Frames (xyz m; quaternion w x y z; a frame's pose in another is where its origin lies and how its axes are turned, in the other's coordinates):
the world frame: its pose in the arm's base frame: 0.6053 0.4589 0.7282 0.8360 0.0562 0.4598 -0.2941
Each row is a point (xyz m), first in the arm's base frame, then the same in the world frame.
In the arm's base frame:
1: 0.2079 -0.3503 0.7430
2: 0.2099 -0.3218 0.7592
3: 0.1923 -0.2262 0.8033
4: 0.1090 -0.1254 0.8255
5: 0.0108 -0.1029 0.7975
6: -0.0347 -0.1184 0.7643
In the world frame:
1: 0.1836 -0.8827 0.0110
2: 0.1589 -0.8611 0.0113
3: 0.0744 -0.7999 -0.0113
4: -0.0215 -0.7664 -0.0967
5: -0.0486 -0.7964 -0.1931
6: -0.0336 -0.8280 -0.2399

